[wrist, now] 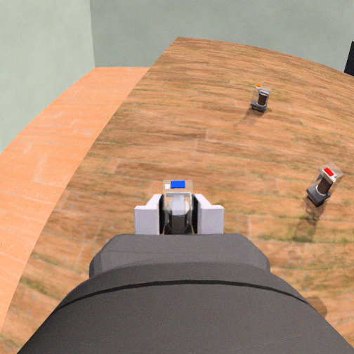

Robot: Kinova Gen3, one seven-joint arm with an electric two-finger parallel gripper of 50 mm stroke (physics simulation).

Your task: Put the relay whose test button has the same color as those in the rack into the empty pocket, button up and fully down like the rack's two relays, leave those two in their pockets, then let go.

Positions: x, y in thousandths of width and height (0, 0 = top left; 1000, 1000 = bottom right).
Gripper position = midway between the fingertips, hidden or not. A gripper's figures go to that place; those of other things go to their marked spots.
Labels:
My gripper (501, 586): 18 cm from the lens. A relay (501, 583): 15 cm from the lens.

